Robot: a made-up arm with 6 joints.
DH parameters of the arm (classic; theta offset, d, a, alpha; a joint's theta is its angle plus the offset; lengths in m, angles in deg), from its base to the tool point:
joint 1: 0 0.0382 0.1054 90
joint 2: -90 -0.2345 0.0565 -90
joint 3: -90 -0.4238 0.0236 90
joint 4: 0 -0.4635 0.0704 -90
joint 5: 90 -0.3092 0.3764 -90
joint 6: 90 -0.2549 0.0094 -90
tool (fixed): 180 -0.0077 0 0
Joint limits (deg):
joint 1: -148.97..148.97
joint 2: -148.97..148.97
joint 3: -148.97..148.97
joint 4: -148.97..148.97
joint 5: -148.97..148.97
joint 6: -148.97..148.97
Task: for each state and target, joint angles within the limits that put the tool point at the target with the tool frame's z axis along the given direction. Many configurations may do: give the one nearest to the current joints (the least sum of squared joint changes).
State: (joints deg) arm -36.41 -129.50 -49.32 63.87 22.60 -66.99
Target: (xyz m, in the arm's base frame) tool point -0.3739 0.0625 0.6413 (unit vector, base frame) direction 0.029 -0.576 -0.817
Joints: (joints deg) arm -35.40 -148.97 -18.81 112.28 -13.36 -44.75
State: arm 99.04 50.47 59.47 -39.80 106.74 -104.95
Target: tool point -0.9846 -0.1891 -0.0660 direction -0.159 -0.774 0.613
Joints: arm 87.67 55.04 79.86 -61.13 95.28 -122.17
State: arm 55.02 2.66 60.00 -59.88 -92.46 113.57
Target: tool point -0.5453 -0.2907 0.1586 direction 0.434 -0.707 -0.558
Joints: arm 63.55 7.49 69.72 -89.33 -133.36 135.32
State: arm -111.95 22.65 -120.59 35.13 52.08 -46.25
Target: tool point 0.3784 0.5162 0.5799 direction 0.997 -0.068 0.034
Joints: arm -135.13 32.41 -131.71 55.39 0.60 -72.12
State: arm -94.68 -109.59 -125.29 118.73 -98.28 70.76
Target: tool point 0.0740 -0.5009 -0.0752 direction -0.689 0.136 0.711
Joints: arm -128.86 -136.98 -127.52 93.95 -114.67 41.54
